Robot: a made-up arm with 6 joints.
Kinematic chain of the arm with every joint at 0, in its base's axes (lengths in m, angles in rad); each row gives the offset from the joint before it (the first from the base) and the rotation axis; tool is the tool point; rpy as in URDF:
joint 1: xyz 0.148 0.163 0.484 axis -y
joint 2: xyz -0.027 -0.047 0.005 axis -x
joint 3: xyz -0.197 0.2 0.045 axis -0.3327 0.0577 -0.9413
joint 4: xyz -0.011 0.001 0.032 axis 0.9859 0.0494 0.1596
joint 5: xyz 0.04 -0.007 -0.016 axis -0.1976 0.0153 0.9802
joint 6: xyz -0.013 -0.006 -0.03 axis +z
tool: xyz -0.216 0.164 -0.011 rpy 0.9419 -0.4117 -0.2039
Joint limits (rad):
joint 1: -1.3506..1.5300
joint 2: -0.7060..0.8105
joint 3: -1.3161..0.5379
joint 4: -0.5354..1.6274
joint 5: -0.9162..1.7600
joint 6: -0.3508..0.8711
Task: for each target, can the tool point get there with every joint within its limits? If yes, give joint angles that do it. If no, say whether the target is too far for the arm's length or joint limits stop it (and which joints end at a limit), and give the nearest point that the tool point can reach.
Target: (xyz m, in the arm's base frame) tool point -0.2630 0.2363 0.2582
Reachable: yes | joints 0.4595 0.4576 -0.7754 0.1514 -0.2952 0.5383
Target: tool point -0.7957 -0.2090 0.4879
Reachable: no: too far | nearest point -0.3733 0.0659 0.4862 | short by 0.504 m
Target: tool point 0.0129 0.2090 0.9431
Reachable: yes | joints -1.1043 -0.4357 0.2233 0.0291 0.7335 0.3321
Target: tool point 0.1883 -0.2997 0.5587
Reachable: no: joint limits stop it (at a limit: joint 2, joint 5, joint 6) | nearest point 0.2330 -0.0618 0.6416 | short by 0.256 m
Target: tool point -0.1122 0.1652 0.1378
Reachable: yes | joints 0.9901 -0.3236 0.2976 0.2176 1.5399 -0.1659
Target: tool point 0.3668 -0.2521 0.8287
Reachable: no: joint limits stop it (at a limit: joint 1, joint 2, joint 3, joint 4) | nearest point 0.2964 -0.0763 0.7845 | short by 0.194 m
